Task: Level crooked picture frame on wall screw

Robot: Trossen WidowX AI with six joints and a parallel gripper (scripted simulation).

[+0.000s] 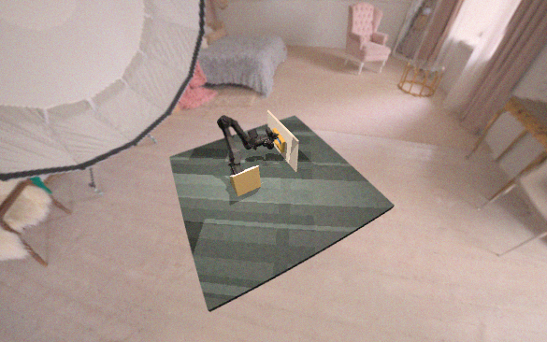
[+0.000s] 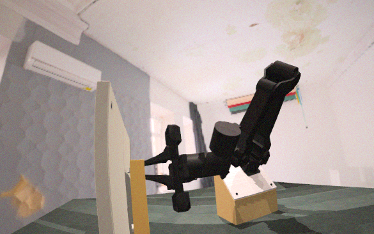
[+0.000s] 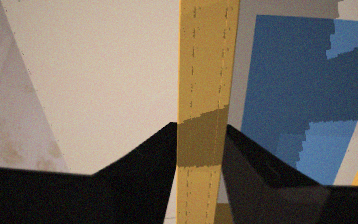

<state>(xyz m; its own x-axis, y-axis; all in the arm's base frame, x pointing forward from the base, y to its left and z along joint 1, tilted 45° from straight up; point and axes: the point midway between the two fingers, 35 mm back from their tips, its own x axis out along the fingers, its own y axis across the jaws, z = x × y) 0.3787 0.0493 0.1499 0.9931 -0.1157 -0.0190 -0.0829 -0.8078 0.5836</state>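
Right now the picture frame is 5 cm below my gripper tip and 1 cm ahead of it. Also, from my gripper tip: wall panel (6 cm below, 2 cm ahead).
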